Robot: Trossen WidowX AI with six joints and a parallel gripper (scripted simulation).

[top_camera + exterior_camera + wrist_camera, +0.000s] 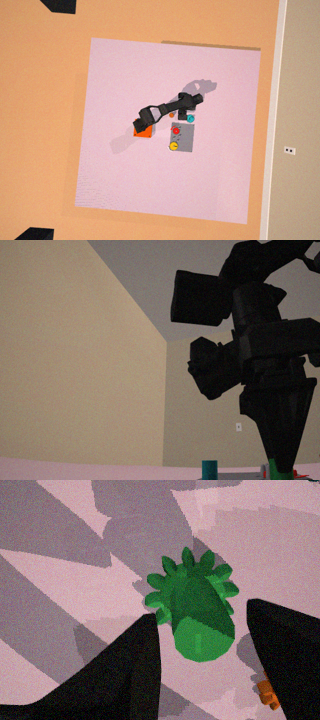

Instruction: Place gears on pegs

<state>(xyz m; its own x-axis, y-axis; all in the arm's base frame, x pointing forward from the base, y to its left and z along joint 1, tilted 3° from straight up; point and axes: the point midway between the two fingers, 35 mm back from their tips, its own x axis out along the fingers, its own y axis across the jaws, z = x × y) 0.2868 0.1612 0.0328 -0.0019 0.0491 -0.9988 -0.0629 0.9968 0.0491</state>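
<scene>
Right now the grey board is 3 cm ahead of my gripper tip, 22 cm to the right of it and 2 cm below it. The rest, counted from my gripper tip: green gear: 1 cm below; then orange gear: 6 cm behind, 6 cm to the right, 1 cm below; then teal gear: 8 cm ahead, 7 cm to the right, 1 cm below.
</scene>
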